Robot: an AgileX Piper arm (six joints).
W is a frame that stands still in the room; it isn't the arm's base.
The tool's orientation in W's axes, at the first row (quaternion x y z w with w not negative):
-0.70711 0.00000 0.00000 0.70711
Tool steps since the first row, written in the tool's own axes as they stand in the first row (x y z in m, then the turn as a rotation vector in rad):
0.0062 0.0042 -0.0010 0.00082 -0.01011 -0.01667
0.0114 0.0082 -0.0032 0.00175 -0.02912 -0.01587
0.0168 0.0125 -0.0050 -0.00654 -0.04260 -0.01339
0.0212 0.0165 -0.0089 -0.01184 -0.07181 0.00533
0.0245 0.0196 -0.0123 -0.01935 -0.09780 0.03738
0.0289 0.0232 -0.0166 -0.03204 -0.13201 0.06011
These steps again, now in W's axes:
0.0062 -0.0010 -0.0042 0.00082 -0.01667 0.01011
0.0114 -0.0032 -0.0082 0.00175 -0.01587 0.02912
0.0168 -0.0050 -0.0125 -0.00654 -0.01339 0.04260
0.0212 -0.0089 -0.0165 -0.01184 0.00533 0.07181
0.0245 -0.0123 -0.0196 -0.01935 0.03738 0.09780
0.0289 -0.0166 -0.0232 -0.03204 0.06011 0.13201

